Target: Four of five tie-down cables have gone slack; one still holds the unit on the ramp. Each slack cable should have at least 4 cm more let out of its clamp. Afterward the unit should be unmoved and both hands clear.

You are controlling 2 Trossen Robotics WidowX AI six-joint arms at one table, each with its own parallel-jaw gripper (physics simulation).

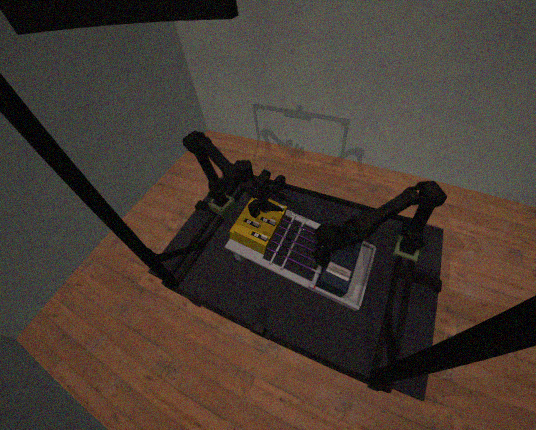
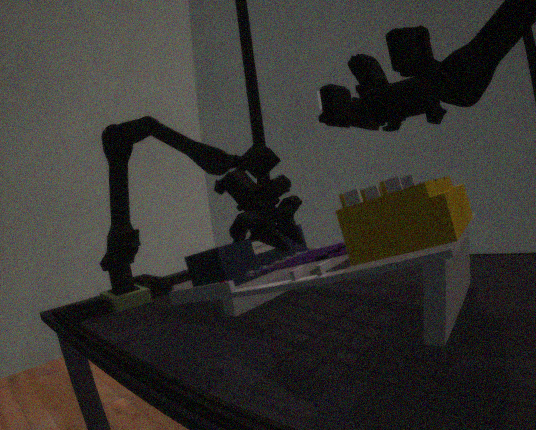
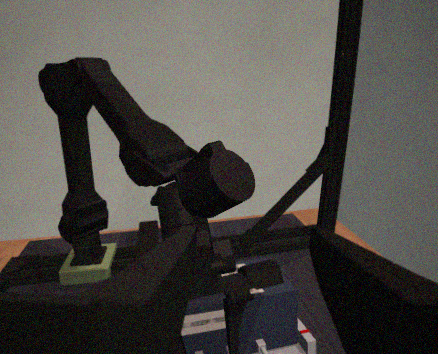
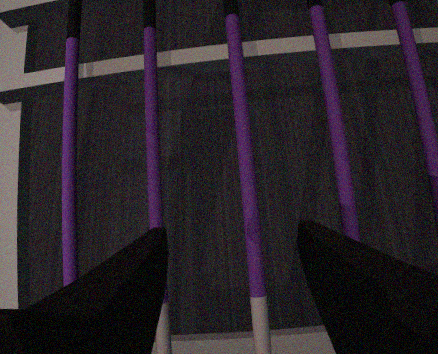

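Note:
A yellow unit [image 1: 257,228] [image 2: 403,222] sits at the high end of a white-rimmed ramp [image 1: 368,269] [image 2: 447,290]. Several purple cables [image 1: 294,245] [image 2: 309,255] [image 4: 243,168] run down the dark ramp face to a dark blue clamp block [image 1: 330,287] [image 2: 217,262] [image 3: 267,316]. My right gripper [image 1: 322,256] [image 2: 270,239] [image 4: 232,236] is open and low over the cables near the block, with one cable running between its fingers untouched. My left gripper [image 1: 257,210] [image 2: 326,107] is open and empty, hovering well above the yellow unit.
The ramp stands on a dark table mat [image 1: 292,324] on a wooden floor. Black frame posts [image 1: 104,213] [image 2: 249,77] [image 3: 344,105] rise at the table corners. Green arm bases [image 1: 221,206] [image 1: 406,252] [image 2: 125,296] sit at the mat's sides.

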